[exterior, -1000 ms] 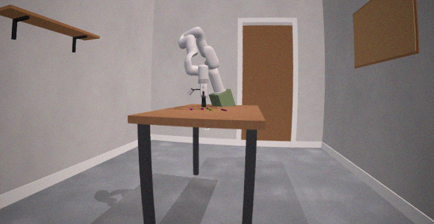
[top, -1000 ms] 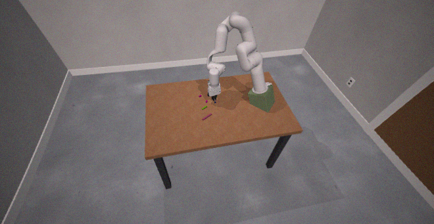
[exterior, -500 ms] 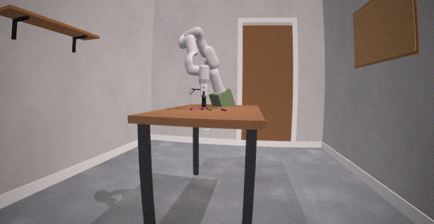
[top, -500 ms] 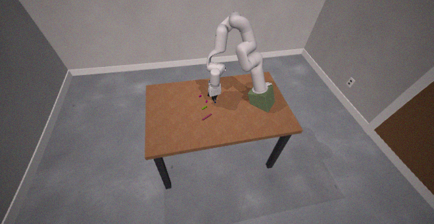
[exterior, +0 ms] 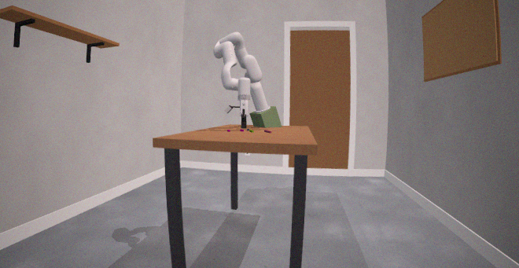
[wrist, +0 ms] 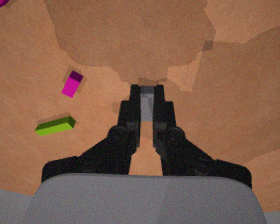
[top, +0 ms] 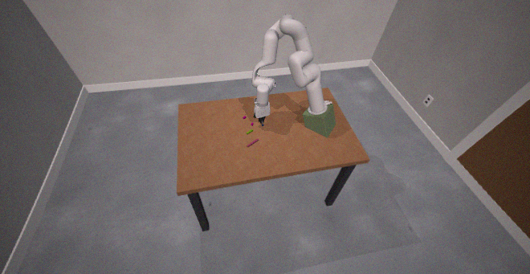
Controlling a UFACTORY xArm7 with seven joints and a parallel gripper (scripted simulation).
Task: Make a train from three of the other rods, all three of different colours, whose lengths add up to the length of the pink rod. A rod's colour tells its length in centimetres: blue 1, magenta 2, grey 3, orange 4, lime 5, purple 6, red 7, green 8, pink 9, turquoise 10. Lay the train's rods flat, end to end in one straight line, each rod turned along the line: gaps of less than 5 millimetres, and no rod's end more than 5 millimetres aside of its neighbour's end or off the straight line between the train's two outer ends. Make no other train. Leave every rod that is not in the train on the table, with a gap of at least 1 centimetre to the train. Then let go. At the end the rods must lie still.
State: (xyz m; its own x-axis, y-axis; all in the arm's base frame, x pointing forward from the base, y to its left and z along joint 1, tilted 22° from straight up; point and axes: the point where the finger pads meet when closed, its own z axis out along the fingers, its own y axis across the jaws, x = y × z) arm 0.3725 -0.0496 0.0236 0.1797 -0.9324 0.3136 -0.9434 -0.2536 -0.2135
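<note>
Right now my hand is 20 mm above the grey rod. Also, from my hand: lime rod (90 mm ahead, 70 mm to the left, 30 mm below); then pink rod (160 mm to the left, 90 mm ahead, 30 mm below); then blue rod (30 mm to the left, 30 mm below).
</note>
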